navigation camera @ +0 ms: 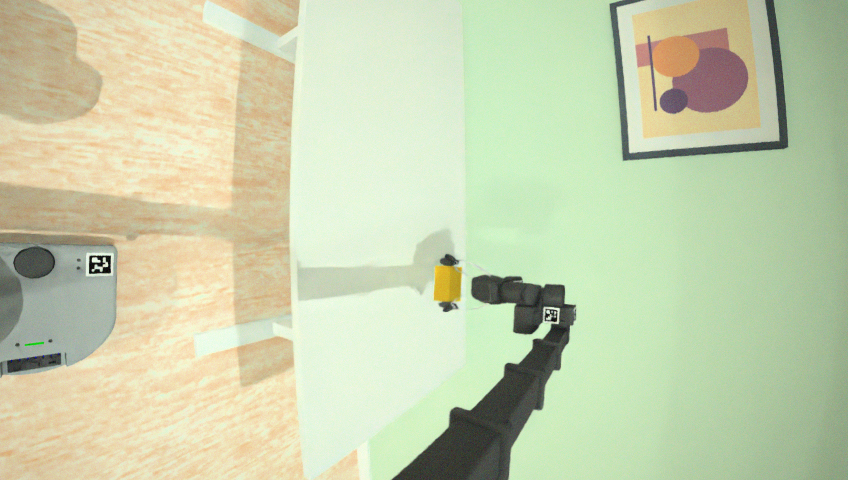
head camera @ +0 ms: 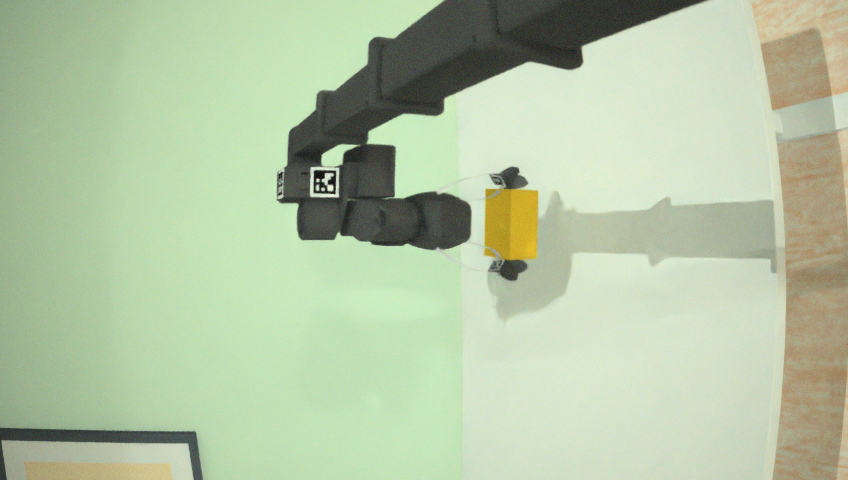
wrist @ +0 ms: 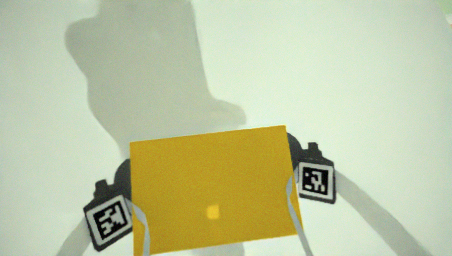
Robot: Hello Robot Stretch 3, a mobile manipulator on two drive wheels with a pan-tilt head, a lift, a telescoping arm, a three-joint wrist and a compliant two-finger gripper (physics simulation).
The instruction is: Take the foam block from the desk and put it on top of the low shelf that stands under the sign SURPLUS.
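Where they show: gripper, fingertip midpoint: (navigation camera: pixel 442 282) (head camera: pixel 521 224) (wrist: pixel 210 164); robot's base at its link origin: (navigation camera: pixel 36 260).
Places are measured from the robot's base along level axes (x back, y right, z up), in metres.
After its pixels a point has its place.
Note:
The foam block (head camera: pixel 523 226) @(y 0.709, x 0.019, z 0.857 m) (navigation camera: pixel 446 284) @(y 0.708, x 0.023, z 0.870 m) (wrist: pixel 215 195) @(y 0.732, x 0.023, z 0.880 m) is a yellow box. My gripper (head camera: pixel 513 223) @(y 0.754, x 0.023, z 0.831 m) (navigation camera: pixel 448 283) @(y 0.754, x 0.023, z 0.831 m) (wrist: pixel 210 164) @(y 0.754, x 0.023, z 0.831 m) is shut on it, with one fingertip pressed against each of two opposite sides. The block hangs above the white desk (head camera: pixel 618 356) @(y 0.654, x -0.163, z 0.720 m) (navigation camera: pixel 380 148) @(y 0.611, x -0.322, z 0.720 m) (wrist: pixel 375 65) @(y 0.854, x 0.281, z 0.720 m), near its wall side; the shadow on the desk top lies apart from it in the head view. The block looks roughly level and slightly turned in the wrist view. The low shelf and the sign SURPLUS do not show in these views.
My extended arm (head camera: pixel 440 65) @(y 0.313, x 0.086, z 1.169 m) (navigation camera: pixel 476 416) @(y 0.253, x 0.077, z 1.150 m) reaches over the desk towards the green wall (head camera: pixel 208 267) @(y 1.185, x -0.050, z 1.228 m) (navigation camera: pixel 654 267) @(y 1.188, x -0.023, z 1.375 m). A framed picture (head camera: pixel 95 435) @(y 1.135, x -0.375, z 1.497 m) (navigation camera: pixel 705 152) @(y 1.135, x -0.372, z 1.518 m) hangs on that wall. My grey base (navigation camera: pixel 71 309) @(y 0.072, x 0.114, z 0.160 m) stands on the wood-patterned floor (navigation camera: pixel 166 142) @(y 0.307, x -0.404, z 0.000 m), before the desk's white legs (navigation camera: pixel 232 339).

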